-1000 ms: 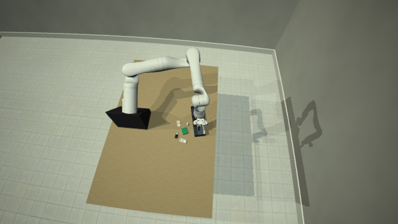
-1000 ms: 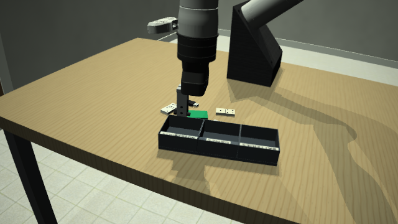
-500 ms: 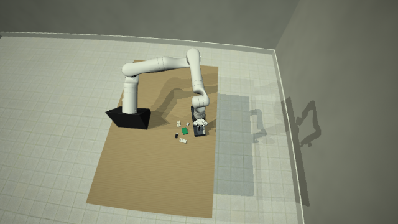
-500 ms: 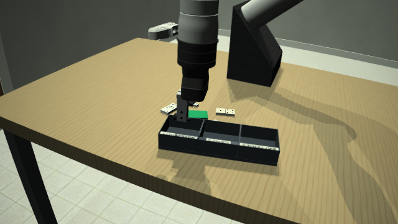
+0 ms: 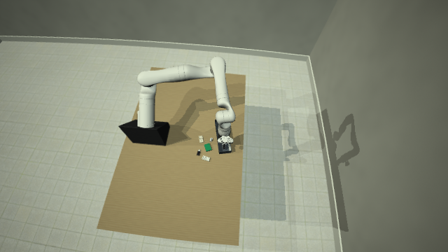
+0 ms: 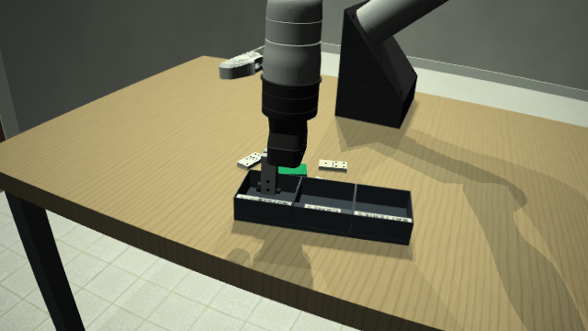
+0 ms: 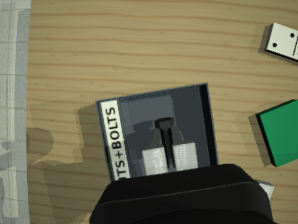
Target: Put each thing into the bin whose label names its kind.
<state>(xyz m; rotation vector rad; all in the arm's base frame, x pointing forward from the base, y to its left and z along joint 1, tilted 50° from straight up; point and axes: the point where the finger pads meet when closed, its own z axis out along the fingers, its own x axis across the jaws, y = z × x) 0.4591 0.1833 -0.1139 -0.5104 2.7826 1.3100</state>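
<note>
My hand is 1 cm to the left of the black bolt and 1 cm above it. Round my hand: flat green piece: 11 cm behind, 4 cm below, 2 cm to the right; black three-part bin: 8 cm to the left, 2 cm below, 2 cm behind; small white thing: 9 cm behind, 5 cm to the left, 4 cm below.
</note>
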